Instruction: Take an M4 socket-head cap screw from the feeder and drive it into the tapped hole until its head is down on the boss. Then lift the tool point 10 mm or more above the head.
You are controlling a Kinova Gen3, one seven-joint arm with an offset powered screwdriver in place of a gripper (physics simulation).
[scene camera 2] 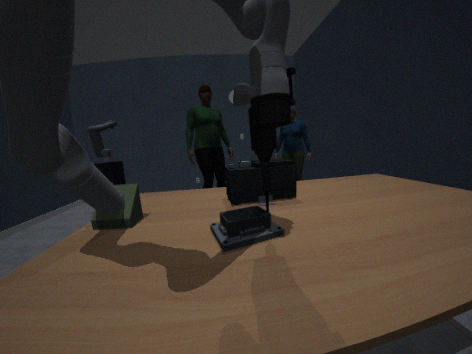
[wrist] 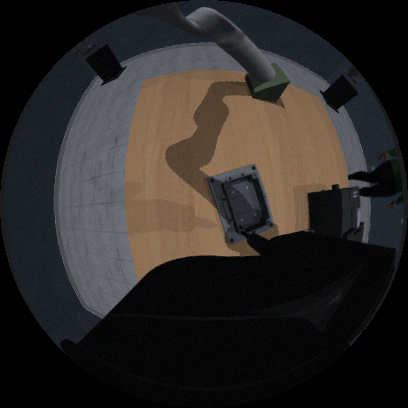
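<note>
My screwdriver (scene camera 2: 267, 214) (wrist: 242, 232) points straight down, its thin tip at the rear right corner of the dark open housing (scene camera 2: 234, 226) (wrist: 260, 194) in the scene view. In the wrist view the tip meets the housing's lower edge. I cannot tell whether it touches a boss. No screw can be made out at the tip, and the tapped hole is too small and dark to see. The housing sits on a grey plate (scene camera 2: 276, 231) (wrist: 235, 172). The black feeder box (scene camera 2: 260, 185) (wrist: 326, 212) stands behind it, apart from the screwdriver.
The wooden table (scene camera 2: 350, 260) (wrist: 170, 105) carries a green block (scene camera 2: 131, 207) (wrist: 272, 90) at the left in the scene view, with a grey arm part (scene camera 2: 95, 187) (wrist: 250, 55) resting on it. Two people (scene camera 2: 206, 127) (scene camera 2: 293, 137) stand beyond the table.
</note>
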